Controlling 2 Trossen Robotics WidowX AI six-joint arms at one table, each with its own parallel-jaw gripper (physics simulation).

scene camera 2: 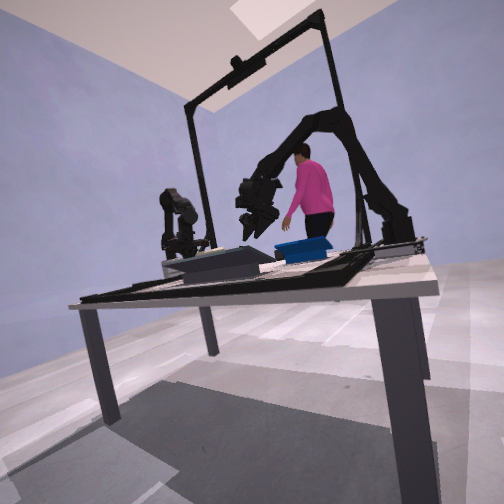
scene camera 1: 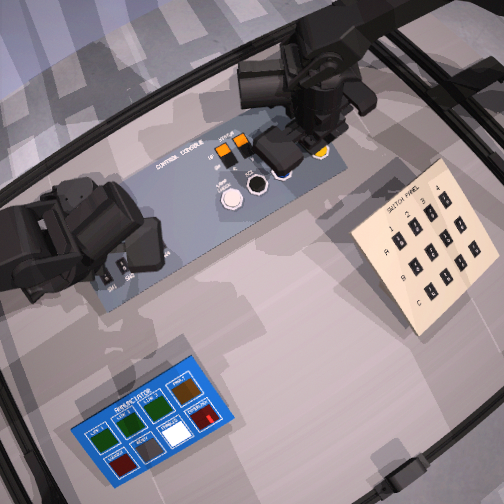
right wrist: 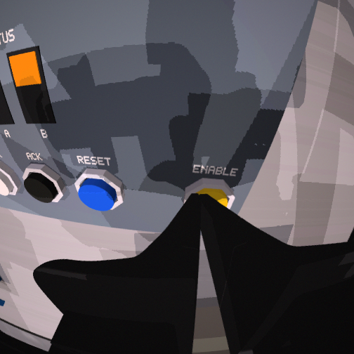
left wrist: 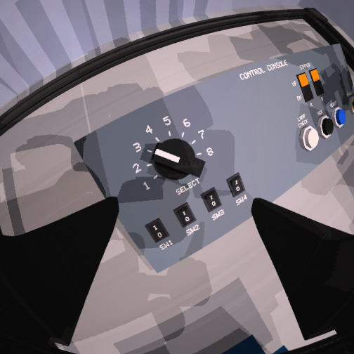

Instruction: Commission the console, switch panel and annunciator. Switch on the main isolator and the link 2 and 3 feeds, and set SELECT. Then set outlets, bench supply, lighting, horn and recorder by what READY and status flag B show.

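The grey console [scene camera 1: 190,200] [scene camera 2: 225,257] [left wrist: 250,110] has a SELECT knob [left wrist: 175,159] whose white pointer is at 3. Rockers SW1 [left wrist: 157,230] to SW4 [left wrist: 235,184] stand below it. Status flag B [scene camera 1: 240,140] [right wrist: 25,69] shows orange at the top, as does flag A [scene camera 1: 222,150]. The open, empty left gripper [left wrist: 186,202] [scene camera 2: 251,236] hangs above the console. The right gripper [right wrist: 201,195] is shut and empty at the yellow ENABLE button [right wrist: 214,195] [scene camera 1: 321,151]; contact is unclear. On the blue annunciator [scene camera 1: 227,412] [scene camera 2: 305,245], ENABLED [scene camera 1: 176,434] is white and READY [scene camera 1: 148,448] grey.
The cream switch panel [scene camera 1: 372,235] stands at the right in scene camera 1, with three rows of small rockers. White LAMP CHECK [scene camera 1: 232,199], black ACK [scene camera 1: 257,184] and blue RESET [right wrist: 97,195] buttons line the console's front edge. A black frame surrounds the table top.
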